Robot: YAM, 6 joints.
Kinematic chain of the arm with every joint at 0, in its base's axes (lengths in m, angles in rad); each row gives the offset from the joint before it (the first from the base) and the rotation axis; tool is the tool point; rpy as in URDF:
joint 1: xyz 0 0 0.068 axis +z
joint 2: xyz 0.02 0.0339 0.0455 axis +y
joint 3: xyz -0.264 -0.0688 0 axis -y
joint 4: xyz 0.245 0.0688 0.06 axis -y
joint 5: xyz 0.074 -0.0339 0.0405 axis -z
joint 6: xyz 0.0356 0 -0.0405 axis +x
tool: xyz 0 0 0 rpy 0 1.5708 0
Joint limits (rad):
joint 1: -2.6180..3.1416
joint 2: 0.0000..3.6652
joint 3: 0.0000..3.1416
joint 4: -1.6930..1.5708
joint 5: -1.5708..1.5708
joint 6: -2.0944..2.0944
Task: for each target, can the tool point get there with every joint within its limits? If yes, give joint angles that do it. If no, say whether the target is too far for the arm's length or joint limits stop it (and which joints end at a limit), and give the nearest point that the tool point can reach.
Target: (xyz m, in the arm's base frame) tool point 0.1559 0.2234 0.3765
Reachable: yes | joints 1.0637 1.2057 1.0922 -0.0484 0.8956 0.5636
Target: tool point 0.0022 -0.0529 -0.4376
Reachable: no: joint limits stop it (at a limit: joint 2) | nearest point 0.0040 -0.0955 -0.3464 | short by 0.101 m
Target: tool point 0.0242 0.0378 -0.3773
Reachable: no: joint limits stop it (at a limit: joint 2) | nearest point 0.0377 0.0589 -0.3331 | short by 0.051 m
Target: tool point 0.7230 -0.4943 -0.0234
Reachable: no: too far | nearest point 0.5267 -0.3601 0.0146 | short by 0.241 m
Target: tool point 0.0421 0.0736 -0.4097
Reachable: no: joint limits stop it (at a limit: joint 2) | nearest point 0.0540 0.0945 -0.3523 | short by 0.062 m
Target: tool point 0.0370 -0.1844 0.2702
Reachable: yes | joints -1.5101 1.1904 0.9875 -1.2428 -0.8066 0.5694
